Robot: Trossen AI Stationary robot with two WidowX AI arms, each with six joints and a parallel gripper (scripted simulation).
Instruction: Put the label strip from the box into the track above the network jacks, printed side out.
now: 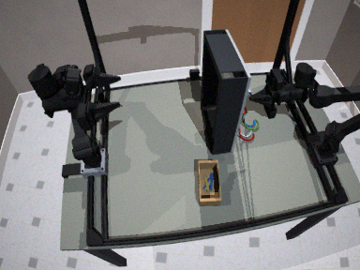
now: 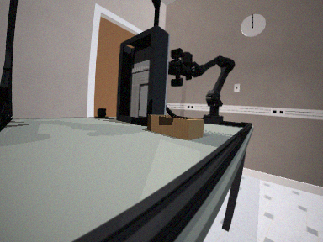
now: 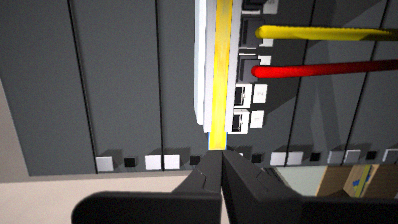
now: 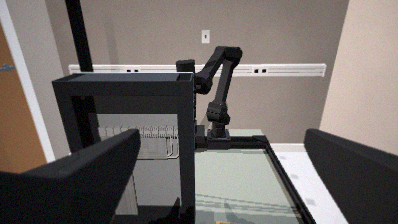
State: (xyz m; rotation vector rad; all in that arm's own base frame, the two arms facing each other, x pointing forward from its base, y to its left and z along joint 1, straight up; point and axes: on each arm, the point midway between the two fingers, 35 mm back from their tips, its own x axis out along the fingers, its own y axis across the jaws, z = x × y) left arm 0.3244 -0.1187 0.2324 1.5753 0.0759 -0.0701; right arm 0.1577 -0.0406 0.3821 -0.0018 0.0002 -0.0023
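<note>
Right now my left hand is 4 cm past the label strip and 3 cm to the left of it. Round my left hand: box (17 cm ahead, 16 cm to the right, 27 cm below).
</note>
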